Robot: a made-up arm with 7 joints.
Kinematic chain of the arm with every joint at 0, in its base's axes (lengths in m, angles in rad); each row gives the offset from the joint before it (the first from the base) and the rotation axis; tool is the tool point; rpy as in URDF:
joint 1: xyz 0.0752 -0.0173 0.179 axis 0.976 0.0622 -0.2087
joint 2: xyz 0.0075 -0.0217 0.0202 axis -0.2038 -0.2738 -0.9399
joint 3: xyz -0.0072 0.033 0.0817 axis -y
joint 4: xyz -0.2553 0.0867 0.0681 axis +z
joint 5: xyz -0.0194 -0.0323 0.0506 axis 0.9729 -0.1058 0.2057
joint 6: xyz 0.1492 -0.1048 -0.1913 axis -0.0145 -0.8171 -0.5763
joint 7: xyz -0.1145 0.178 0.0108 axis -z
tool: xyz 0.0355 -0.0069 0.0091 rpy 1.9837 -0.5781 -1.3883
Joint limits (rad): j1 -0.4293..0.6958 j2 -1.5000..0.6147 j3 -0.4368..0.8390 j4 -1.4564..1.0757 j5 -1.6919..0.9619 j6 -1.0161..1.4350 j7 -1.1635..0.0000
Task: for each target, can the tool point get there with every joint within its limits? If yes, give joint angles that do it. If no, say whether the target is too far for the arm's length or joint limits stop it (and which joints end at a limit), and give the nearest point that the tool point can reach.
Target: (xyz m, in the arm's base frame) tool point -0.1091 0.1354 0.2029
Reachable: yes | joints 0.1450 -0.5151 0.6737 0.2396 0.1607 0.7141 -0.1081
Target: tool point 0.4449 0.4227 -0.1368
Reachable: no: joint limits stop it (at a limit: joint 2, joint 3, joint 4, joint 6, joint 7) | nearest point 0.1810 0.2886 -0.0137 | short by 0.321 m
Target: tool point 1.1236 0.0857 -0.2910
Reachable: no: too far | nearest point 0.2153 0.1626 -0.0064 | short by 0.955 m
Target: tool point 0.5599 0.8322 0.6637
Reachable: no: too far | nearest point 0.1407 0.4086 0.4681 | short by 0.627 m
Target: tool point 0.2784 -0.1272 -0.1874
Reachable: no: joint limits stop it (at a limit: joint 1, joint 2, joint 3, joint 6, joint 7) | nearest point 0.1619 -0.1714 -0.1052 | short by 0.149 m
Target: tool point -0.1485 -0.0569 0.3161
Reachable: yes | joints 0.0071 -0.6292 0.0740 -1.1567 0.1626 -0.5046 -0.7467
